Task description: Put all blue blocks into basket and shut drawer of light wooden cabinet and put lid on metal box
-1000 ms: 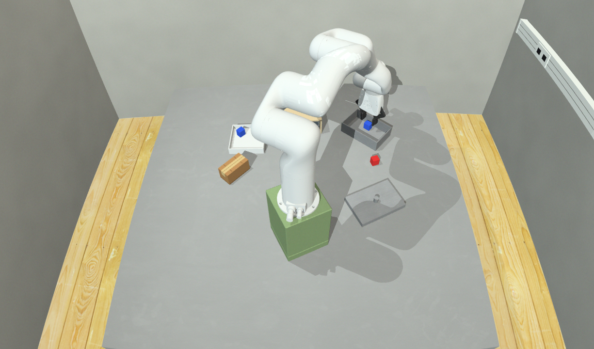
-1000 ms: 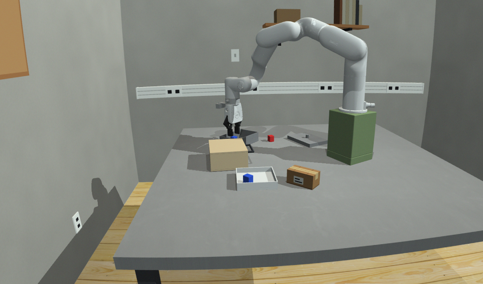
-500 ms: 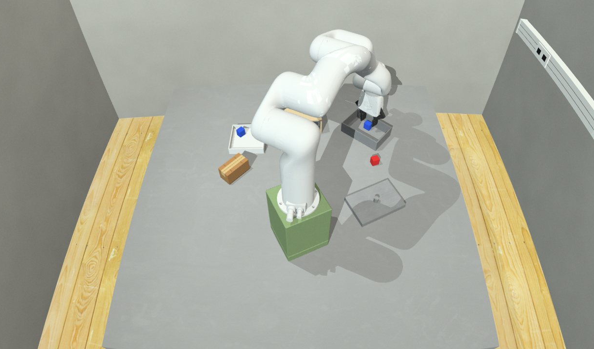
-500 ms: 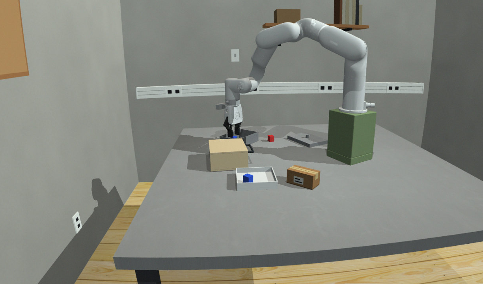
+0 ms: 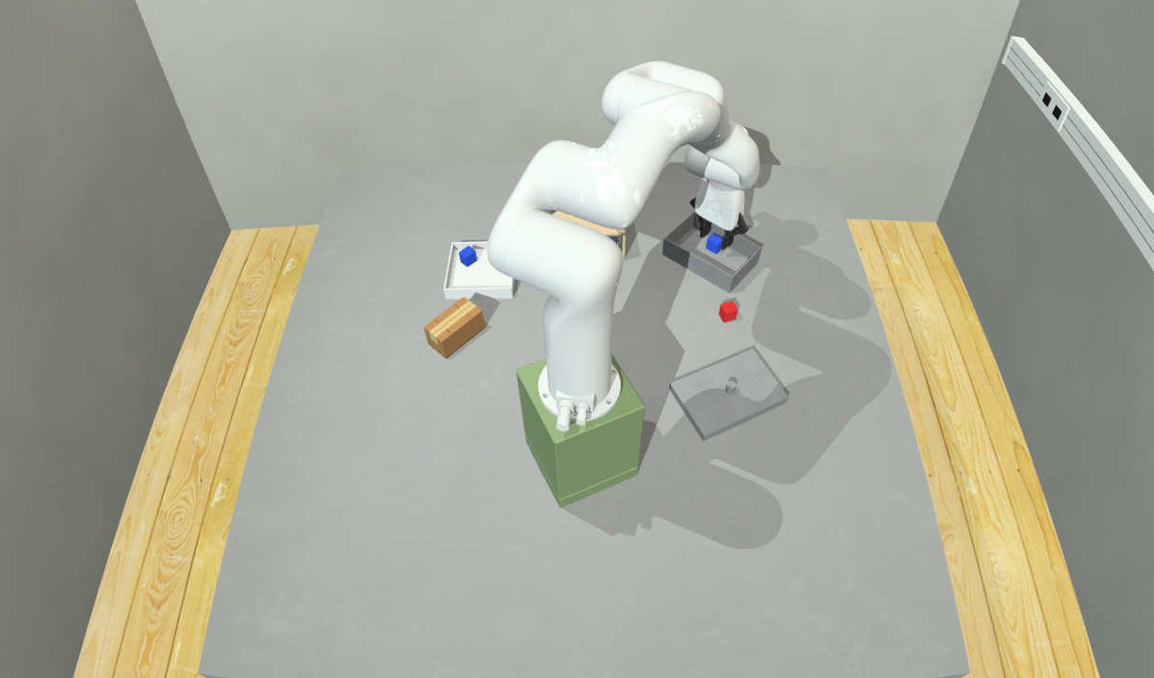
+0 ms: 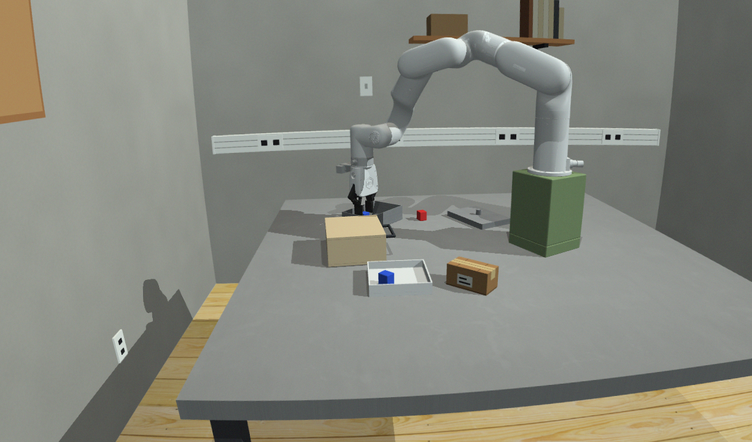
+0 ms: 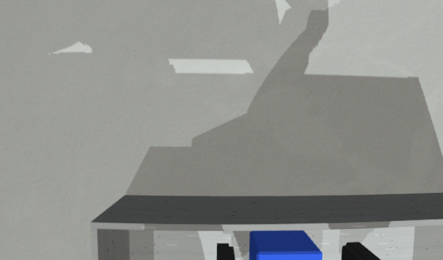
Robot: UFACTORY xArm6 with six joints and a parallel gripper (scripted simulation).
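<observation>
Now: the dark metal box 30 mm behind my hand, 10 mm to the left of it and 20 mm below it. Also, from my hand: light wooden cabinet: 10 mm behind, 300 mm to the left, 10 mm below; grey metal lid: 400 mm behind, 30 mm to the right, 30 mm below; red block: 200 mm behind, 30 mm to the right, 30 mm below.
</observation>
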